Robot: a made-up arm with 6 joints.
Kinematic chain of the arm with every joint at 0, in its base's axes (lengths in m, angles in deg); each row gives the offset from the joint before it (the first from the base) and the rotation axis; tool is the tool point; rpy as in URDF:
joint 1: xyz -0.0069 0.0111 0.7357 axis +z
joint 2: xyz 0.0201 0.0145 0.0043 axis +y
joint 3: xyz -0.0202 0 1.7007 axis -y
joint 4: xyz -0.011 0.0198 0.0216 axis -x
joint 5: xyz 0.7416 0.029 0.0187 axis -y
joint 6: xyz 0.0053 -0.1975 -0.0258 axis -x
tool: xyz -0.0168 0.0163 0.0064 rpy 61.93 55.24 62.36
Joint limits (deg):
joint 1: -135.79..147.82
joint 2: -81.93..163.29
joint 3: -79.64..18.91
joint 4: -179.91..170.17
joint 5: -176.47..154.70
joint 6: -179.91..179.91
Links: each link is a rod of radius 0.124 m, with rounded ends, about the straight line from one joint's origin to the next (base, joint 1, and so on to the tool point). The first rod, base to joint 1, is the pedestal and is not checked.
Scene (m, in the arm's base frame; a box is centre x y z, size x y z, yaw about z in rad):
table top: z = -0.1
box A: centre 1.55 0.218 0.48 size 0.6 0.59 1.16 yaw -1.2
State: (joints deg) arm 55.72 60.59 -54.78 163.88 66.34 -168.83
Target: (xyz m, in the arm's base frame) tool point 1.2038 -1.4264 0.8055
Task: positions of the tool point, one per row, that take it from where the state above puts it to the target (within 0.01 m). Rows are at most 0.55 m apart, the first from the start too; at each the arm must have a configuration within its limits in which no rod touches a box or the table.
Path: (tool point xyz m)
1: 0.7309 0.9661 1.1456
2: 0.8391 0.7131 1.3968
3: 0.8234 0.4486 1.6205
4: 0.6920 0.2281 1.8046
5: 0.4768 0.0983 1.9390
6: 0.8266 -0.0969 1.8786
7: 1.1020 -0.3878 1.7262
8: 1.2667 -0.7388 1.4877
9: 1.3006 -1.1022 1.1754
10: 1.2039 -1.4263 0.8054

